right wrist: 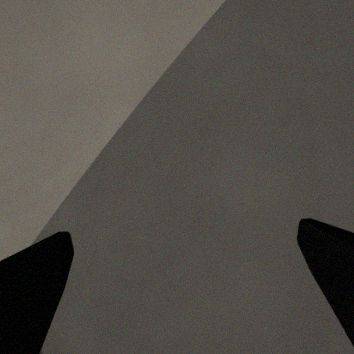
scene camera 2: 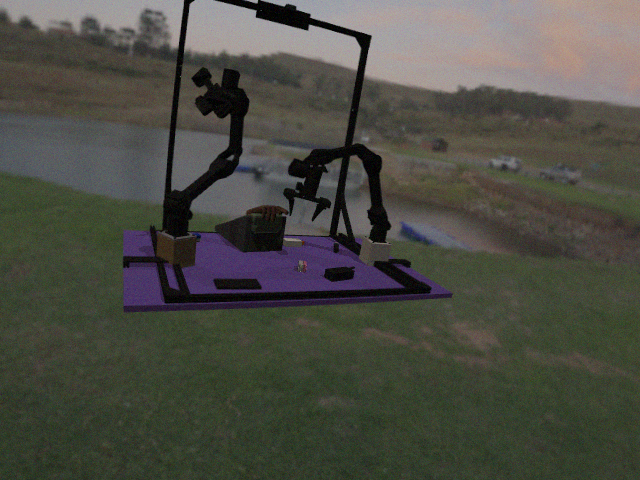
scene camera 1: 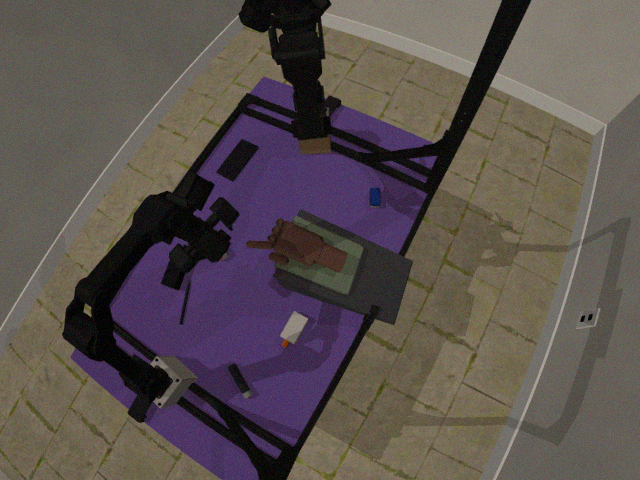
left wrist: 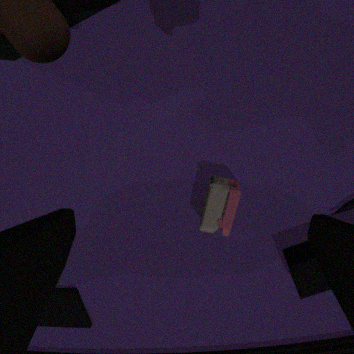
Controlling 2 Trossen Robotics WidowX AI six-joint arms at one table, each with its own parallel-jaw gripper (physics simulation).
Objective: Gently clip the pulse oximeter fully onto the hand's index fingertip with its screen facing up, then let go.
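Places are measured from the left arm's base along level axes (x back, y right, z up), in centimetres.
Pixels of known places: left gripper, fingertip midpoint: [scene camera 2: 301, 218] [left wrist: 194, 223]; right gripper, fingertip midpoint: [right wrist: 186, 236] [scene camera 2: 199, 87]; left arm's base at its link origin: [scene camera 2: 377, 240] [scene camera 1: 158, 381]; right arm's base at its link origin: [scene camera 2: 177, 233].
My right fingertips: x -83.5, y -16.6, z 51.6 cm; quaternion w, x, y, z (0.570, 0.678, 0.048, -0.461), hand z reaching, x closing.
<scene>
For each thing: its top centre in the pictures, then the offset to it from my right fingertips. "*": a spot on its surface instead.
- pulse oximeter at its top centre: [left wrist: 219, 212] [scene camera 2: 302, 262] dz -58.9, dx +45.5, dy +2.6 cm
- brown hand at a spot on its surface: [scene camera 1: 297, 242] * dz -42.9, dx +32.8, dy +26.1 cm
- black block at its top centre: [left wrist: 343, 267] [scene camera 1: 173, 269] [scene camera 2: 340, 269] dz -58.6, dx +58.6, dy -4.5 cm
- thin dark rod at its top centre: [scene camera 1: 184, 301] dz -61.2, dx +64.0, dy +3.8 cm
- flat black box at its top centre: [left wrist: 39, 309] [scene camera 2: 237, 282] [scene camera 1: 237, 159] dz -61.3, dx +17.9, dy -14.6 cm
- blue item at its top centre: [scene camera 1: 375, 195] dz -58.8, dx +4.4, dy +31.4 cm
- white box at its top centre: [scene camera 1: 292, 330] [scene camera 2: 294, 239] dz -59.3, dx +50.6, dy +35.3 cm
- dark cylinder at its top centre: [scene camera 1: 238, 381] dz -59.4, dx +70.8, dy +32.0 cm
The pulse oximeter [scene camera 2: 301, 266] [left wrist: 216, 205], white with a pink part, rests on its edge on the purple mat; its screen does not show, and my left arm hides most of it in scene camera 1. The brown hand [scene camera 1: 297, 242] [scene camera 2: 267, 210] lies on a green pad on a grey wedge. Its index finger [scene camera 1: 258, 244] points left in scene camera 1; a fingertip [left wrist: 45, 35] shows at upper left in the left wrist view. My left gripper [scene camera 1: 202, 235] [scene camera 2: 302, 215] [left wrist: 194, 223] is open, above the oximeter. My right gripper [scene camera 2: 200, 91] [right wrist: 186, 236] is open and raised, far from the hand.
A black block [scene camera 2: 338, 273] [left wrist: 305, 270] and a thin dark rod [scene camera 1: 185, 302] lie near the left gripper. A flat black box [scene camera 1: 237, 159] [scene camera 2: 237, 283], a blue item [scene camera 1: 374, 196], a white box [scene camera 1: 294, 327] and a dark cylinder [scene camera 1: 240, 381] lie farther off.
</scene>
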